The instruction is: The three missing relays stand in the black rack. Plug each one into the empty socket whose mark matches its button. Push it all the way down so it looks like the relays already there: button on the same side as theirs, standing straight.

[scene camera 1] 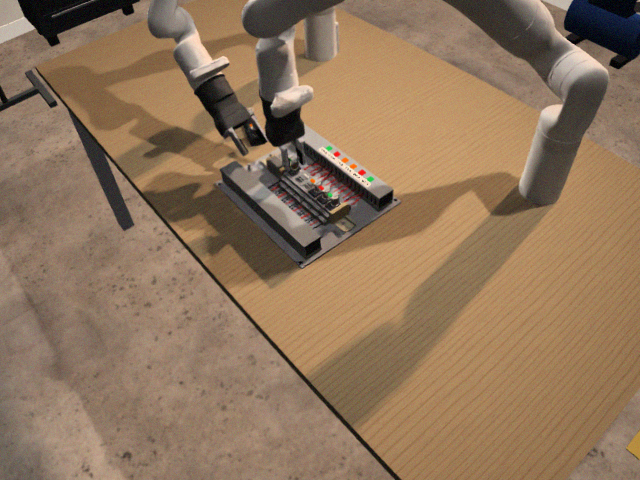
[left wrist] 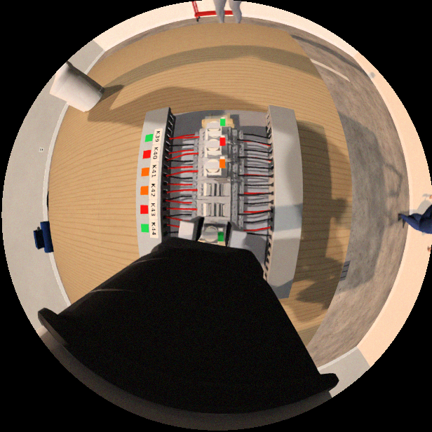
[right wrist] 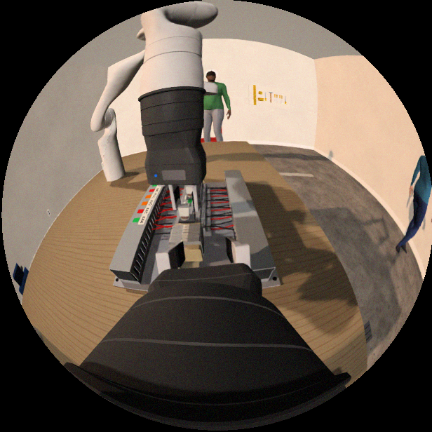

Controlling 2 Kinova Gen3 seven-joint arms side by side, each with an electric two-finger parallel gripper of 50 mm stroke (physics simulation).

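Seen in the pictures: left gripper, between the fingertips: (scene camera 1: 294, 165); right gripper, between the fingertips: (scene camera 1: 256, 148); left arm's base, origin of its link: (scene camera 1: 539, 190); right arm's base, origin of its link: (scene camera 1: 321, 53).
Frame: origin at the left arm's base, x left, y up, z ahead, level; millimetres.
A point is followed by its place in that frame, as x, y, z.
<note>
My left gripper (scene camera 1: 292, 159) @[-416, 58, 339] (left wrist: 214, 227) (right wrist: 186, 206) is shut on a clear relay with a green button (left wrist: 221, 236). It holds the relay at the K44 place; I cannot tell how deep it sits. Its button is on the right in the left wrist view, the same side as on the standing relays: green (left wrist: 214, 127), red (left wrist: 214, 145) and orange (left wrist: 213, 166), at K39, K40 and K41. The K42 socket (left wrist: 215, 190) and K43 socket (left wrist: 215, 209) are empty. My right gripper (scene camera 1: 253, 146) @[-515, 65, 359] (right wrist: 204, 248) is open, above the panel's back-left end. The black rack cannot be made out.
Grey wire ducts (scene camera 1: 268, 206) @[-381, 43, 451] (left wrist: 286, 200) run along both sides of the socket row. The farther duct bears the label strip (scene camera 1: 345, 166) @[-342, 43, 259] (left wrist: 155, 182). The two grippers are close together. The panel (scene camera 1: 369, 211) @[-241, 3, 299] lies on the wooden table (scene camera 1: 439, 310) @[10, 0, 404].
</note>
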